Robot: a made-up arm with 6 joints. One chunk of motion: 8 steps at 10 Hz.
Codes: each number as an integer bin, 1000 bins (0 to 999) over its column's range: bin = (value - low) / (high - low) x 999, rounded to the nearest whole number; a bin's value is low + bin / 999 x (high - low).
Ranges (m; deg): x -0.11..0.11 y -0.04..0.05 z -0.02..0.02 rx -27..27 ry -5..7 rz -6..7
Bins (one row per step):
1: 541 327 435 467 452 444
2: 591 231 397 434 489 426
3: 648 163 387 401 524 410
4: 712 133 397 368 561 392
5: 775 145 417 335 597 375
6: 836 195 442 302 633 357
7: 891 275 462 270 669 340
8: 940 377 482 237 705 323
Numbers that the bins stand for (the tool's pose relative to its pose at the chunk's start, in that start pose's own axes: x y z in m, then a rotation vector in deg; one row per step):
1: 0.0091 -0.0105 -0.0026 -1.76 0.43 -0.22
2: 0.0202 -0.0192 -0.0041 -3.54 0.87 -0.46
3: 0.0327 -0.0253 -0.0045 -5.32 1.29 -0.66
4: 0.0468 -0.0280 -0.0041 -7.11 1.74 -0.90
5: 0.0607 -0.0269 -0.0033 -8.89 2.17 -1.12
6: 0.0741 -0.0224 -0.0023 -10.68 2.60 -1.35
7: 0.0862 -0.0152 -0.0015 -12.41 3.04 -1.58
8: 0.0970 -0.0060 -0.0007 -14.19 3.47 -1.80

